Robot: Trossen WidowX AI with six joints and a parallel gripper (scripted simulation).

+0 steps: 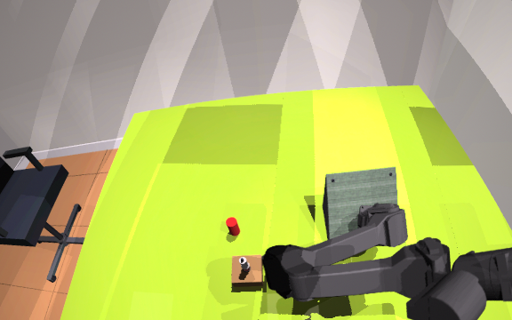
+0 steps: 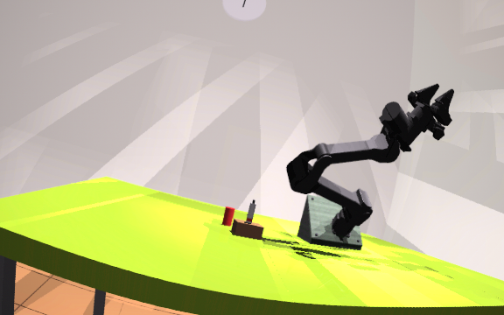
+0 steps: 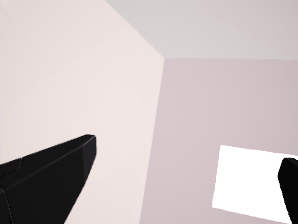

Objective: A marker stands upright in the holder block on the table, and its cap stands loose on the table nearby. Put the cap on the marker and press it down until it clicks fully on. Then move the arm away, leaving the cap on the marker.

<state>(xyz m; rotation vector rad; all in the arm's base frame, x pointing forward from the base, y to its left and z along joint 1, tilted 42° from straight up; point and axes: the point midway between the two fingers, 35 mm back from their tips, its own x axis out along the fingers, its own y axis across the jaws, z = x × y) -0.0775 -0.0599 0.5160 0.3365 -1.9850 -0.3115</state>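
The red cap lies 480 mm ahead of my gripper tip, 310 mm to the right of it and 480 mm below it.
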